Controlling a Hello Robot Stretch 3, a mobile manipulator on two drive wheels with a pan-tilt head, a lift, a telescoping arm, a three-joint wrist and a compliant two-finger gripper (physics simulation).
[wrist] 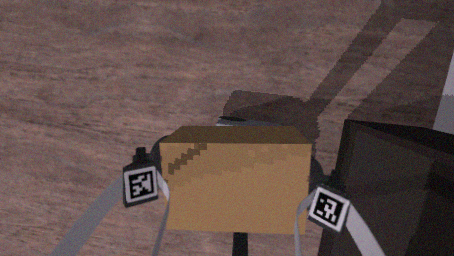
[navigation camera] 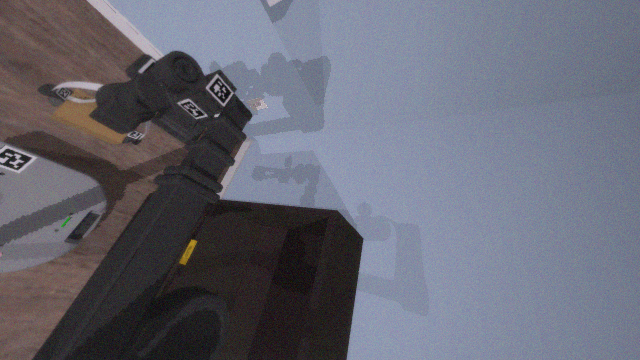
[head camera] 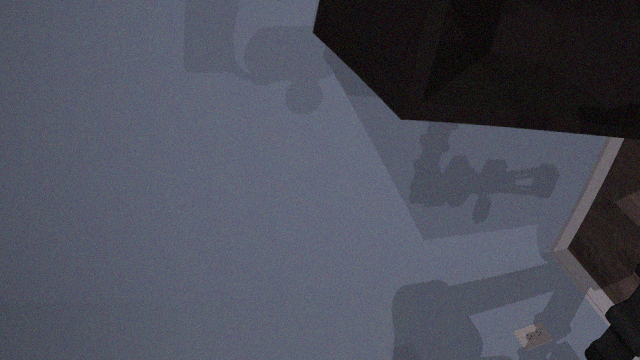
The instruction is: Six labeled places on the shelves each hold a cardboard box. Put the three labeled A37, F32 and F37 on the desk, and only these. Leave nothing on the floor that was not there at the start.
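Places are measured from the robot's base along level axes (x left, y ahead, z down), in millimetres.
Where they show: gripper, between the fingertips: (wrist: pixel 236 162).
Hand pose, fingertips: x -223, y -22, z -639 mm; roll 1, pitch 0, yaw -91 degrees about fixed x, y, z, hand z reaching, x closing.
Things, the pixels of their centre, and the offset from my fingertips. "spot": a spot on its surface instead.
- cardboard box, middle of its body: (wrist: pixel 235 173) (navigation camera: pixel 96 119) dx +2, dy +0, dz -18 mm
- yellow label, a spot on its surface: (navigation camera: pixel 188 252) spot: dx +204, dy -374, dz +71 mm
- wall outlet, middle of its body: (head camera: pixel 533 335) (navigation camera: pixel 257 104) dx -606, dy -408, dz +239 mm
A cardboard box (navigation camera: pixel 87 120) (wrist: pixel 237 187) is held between the two fingertips of my gripper (navigation camera: pixel 95 116) (wrist: pixel 236 162), which is shut on it above the wooden floor. No label shows on the box's visible faces. A dark shelf unit (head camera: pixel 401 112) (navigation camera: pixel 350 260) stands against the blue wall; in the navigation camera view a yellow label (navigation camera: pixel 188 252) is on it, too small to read. The shelf unit's dark side also shows at the right in the wrist view (wrist: pixel 345 150). The desk does not show in these views.
My arm (navigation camera: pixel 115 255) reaches past the shelf unit's corner. The robot's grey base (navigation camera: pixel 45 200) is at the left of the navigation view. A white baseboard (head camera: pixel 590 195) and a wall outlet (head camera: pixel 534 335) (navigation camera: pixel 259 104) are near the room corner. Shadows fall on the wall.
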